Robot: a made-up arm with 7 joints.
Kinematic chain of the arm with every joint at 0, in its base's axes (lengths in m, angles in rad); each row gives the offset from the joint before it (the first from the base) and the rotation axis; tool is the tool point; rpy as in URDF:
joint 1: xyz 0 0 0.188 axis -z
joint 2: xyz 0 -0.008 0.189 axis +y
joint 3: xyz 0 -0.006 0.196 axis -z
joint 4: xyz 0 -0.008 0.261 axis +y
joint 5: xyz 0 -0.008 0.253 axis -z
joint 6: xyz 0 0 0.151 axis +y
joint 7: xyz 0 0 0.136 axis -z
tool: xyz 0 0 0 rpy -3.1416 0 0
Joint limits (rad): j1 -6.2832..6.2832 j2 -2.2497..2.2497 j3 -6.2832..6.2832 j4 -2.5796..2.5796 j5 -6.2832..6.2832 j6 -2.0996..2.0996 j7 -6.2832..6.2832
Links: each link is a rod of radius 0.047 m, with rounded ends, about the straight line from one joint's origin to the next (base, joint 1, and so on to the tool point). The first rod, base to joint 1, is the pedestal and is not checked.
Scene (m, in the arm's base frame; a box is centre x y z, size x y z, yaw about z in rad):
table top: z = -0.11
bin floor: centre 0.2 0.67 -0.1 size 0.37 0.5 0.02 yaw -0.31
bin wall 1: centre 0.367 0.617 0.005 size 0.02 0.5 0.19 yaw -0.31
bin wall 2: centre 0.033 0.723 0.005 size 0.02 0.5 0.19 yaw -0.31
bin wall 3: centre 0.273 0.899 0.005 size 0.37 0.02 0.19 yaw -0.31
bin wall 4: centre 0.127 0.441 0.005 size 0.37 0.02 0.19 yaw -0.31
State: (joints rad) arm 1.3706 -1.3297 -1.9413 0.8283 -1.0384 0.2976 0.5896
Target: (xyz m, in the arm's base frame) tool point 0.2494 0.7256 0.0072
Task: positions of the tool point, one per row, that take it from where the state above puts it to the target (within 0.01 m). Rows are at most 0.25 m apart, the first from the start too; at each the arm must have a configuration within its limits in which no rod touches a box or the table.
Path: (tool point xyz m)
1: 0.2208 0.8266 0.1979
2: 0.2494 0.7256 0.0072

